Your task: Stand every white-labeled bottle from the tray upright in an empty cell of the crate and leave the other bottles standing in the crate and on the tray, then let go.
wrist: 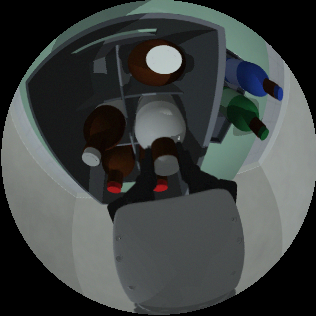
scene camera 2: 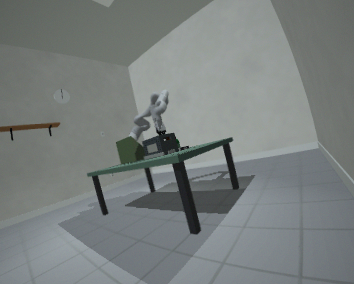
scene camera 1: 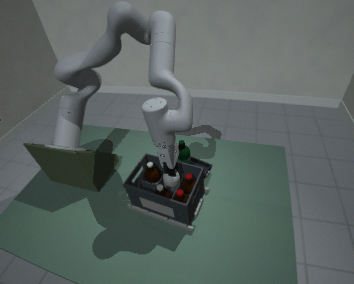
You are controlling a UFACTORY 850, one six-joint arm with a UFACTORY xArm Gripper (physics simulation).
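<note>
My gripper (scene camera 1: 171, 171) (scene camera 2: 161, 132) (wrist: 164, 152) is shut on the neck of a white bottle (scene camera 1: 171, 179) (wrist: 159, 122). The bottle is about upright, its lower body inside a cell of the grey crate (scene camera 1: 182, 212) (scene camera 2: 167, 145) (wrist: 221, 70); its base is hidden. Beside it in the crate stand a brown bottle with a white cap (scene camera 1: 152, 173) (wrist: 142, 75), one with a greyish cap (scene camera 1: 160, 188) (wrist: 105, 125), and two with red caps (scene camera 1: 188, 178) (scene camera 1: 180, 193). The dark tray (scene camera 1: 204, 165) (wrist: 216, 138) holds a green bottle (scene camera 1: 184, 152) (wrist: 242, 112) and a blue bottle (wrist: 249, 77).
A green upright panel (scene camera 1: 70, 171) (scene camera 2: 129, 151) stands by the arm's base, left of the crate. Crate and tray rest on the green table (scene camera 1: 245, 225) (scene camera 2: 167, 160). The crate's walls rise close around the held bottle, and the tray lies close beside the crate.
</note>
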